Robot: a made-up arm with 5 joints.
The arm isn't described. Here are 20 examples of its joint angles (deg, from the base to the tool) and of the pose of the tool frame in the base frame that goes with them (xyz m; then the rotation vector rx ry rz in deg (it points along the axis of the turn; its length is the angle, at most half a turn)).
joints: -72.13 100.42 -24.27 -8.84 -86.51
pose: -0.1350 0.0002 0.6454 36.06 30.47 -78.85
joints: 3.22 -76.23 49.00 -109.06 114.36
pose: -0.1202 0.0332 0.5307 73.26 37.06 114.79
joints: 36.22 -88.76 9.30 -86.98 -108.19
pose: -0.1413 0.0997 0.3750 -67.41 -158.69 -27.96
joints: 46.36 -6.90 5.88 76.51 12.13
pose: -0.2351 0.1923 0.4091 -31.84 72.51 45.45
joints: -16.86 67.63 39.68 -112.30 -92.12
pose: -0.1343 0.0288 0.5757 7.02 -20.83 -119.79
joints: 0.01 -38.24 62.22 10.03 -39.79
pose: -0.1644 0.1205 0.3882 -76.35 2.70 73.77
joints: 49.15 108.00 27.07 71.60 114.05
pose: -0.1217 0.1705 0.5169 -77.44 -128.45 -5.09
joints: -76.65 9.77 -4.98 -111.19 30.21
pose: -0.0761 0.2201 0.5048 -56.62 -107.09 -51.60
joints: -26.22 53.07 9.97 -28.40 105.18
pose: -0.1844 0.0329 0.5223 141.00 -69.49 4.03
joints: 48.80 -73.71 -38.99 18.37 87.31
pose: -0.1897 0.0771 0.3986 33.64 -17.22 35.83
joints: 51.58 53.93 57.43 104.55 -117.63
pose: -0.1751 0.0765 0.4261 57.85 87.96 -131.90
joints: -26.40 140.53 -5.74 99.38 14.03
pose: -0.1380 -0.0565 0.6369 128.17 19.39 93.14
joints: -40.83 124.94 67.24 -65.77 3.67
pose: -0.2190 0.0080 0.4797 95.75 -134.15 -62.28
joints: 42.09 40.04 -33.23 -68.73 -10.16
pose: -0.2362 0.1765 0.6559 13.36 -33.70 -27.96
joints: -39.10 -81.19 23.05 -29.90 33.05
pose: -0.1669 0.1322 0.4095 -37.62 8.27 10.43
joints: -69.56 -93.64 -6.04 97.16 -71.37
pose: -0.3086 0.0961 0.3065 -41.47 164.66 -11.93
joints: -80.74 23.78 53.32 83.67 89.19
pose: -0.0793 -0.0249 0.4396 106.84 45.81 -49.76
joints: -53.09 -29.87 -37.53 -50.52 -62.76
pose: -0.0405 0.1283 0.3903 -116.02 2.54 -97.63
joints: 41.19 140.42 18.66 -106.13 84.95
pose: -0.2013 0.0019 0.5258 -121.18 85.76 94.09
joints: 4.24 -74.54 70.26 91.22 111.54
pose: -0.0146 0.0240 0.3874 -37.87 56.62 -63.80
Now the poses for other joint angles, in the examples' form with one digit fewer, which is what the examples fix.
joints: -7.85 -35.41 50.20 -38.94 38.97
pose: -0.154 0.117 0.516 19.6 -5.3 53.3
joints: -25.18 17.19 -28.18 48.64 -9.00
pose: -0.047 0.198 0.506 30.8 46.6 -32.9
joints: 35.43 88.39 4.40 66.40 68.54
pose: -0.099 0.145 0.554 109.7 125.8 23.9
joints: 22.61 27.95 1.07 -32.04 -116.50
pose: -0.154 0.189 0.476 -84.4 -17.5 -16.4
